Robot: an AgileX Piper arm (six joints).
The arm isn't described. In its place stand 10 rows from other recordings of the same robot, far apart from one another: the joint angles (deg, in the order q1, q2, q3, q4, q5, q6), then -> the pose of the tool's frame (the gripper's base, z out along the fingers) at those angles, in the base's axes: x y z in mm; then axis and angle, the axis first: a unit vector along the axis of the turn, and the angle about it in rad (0 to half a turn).
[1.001, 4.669, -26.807, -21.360, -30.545, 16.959] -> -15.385 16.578 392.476 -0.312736 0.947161 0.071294 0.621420
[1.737, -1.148, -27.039, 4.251, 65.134, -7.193] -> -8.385 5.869 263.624 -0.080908 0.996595 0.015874 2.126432
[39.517, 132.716, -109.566, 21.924, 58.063, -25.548] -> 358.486 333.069 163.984 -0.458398 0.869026 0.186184 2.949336
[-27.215, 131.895, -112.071, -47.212, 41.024, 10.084] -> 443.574 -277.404 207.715 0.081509 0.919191 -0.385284 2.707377
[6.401, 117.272, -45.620, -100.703, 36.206, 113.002] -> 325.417 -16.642 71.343 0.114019 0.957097 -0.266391 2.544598
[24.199, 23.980, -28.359, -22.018, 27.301, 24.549] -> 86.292 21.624 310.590 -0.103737 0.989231 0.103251 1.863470
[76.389, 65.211, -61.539, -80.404, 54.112, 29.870] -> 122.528 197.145 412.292 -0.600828 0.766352 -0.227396 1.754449
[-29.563, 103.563, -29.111, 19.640, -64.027, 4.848] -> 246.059 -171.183 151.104 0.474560 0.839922 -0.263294 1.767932
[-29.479, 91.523, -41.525, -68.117, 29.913, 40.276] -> 225.438 -175.811 174.773 0.105969 0.937262 -0.332130 2.860045
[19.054, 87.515, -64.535, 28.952, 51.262, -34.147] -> 278.593 132.573 273.646 -0.327012 0.923774 0.199259 2.735227
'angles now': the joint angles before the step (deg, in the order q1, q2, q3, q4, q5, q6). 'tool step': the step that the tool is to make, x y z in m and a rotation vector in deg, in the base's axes. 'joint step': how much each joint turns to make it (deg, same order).
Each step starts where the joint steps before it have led.
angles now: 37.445, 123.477, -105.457, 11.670, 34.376, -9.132
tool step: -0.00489, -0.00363, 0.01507, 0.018, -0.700, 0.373
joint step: 0.021, -2.021, 0.177, -0.476, 1.302, 0.000
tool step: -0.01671, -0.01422, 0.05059, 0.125, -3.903, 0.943
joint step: 0.051, -6.643, 0.249, -2.379, 3.270, 0.001
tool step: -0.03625, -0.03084, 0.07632, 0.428, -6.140, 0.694
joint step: 0.051, -10.943, 0.445, -3.398, 5.406, -0.001
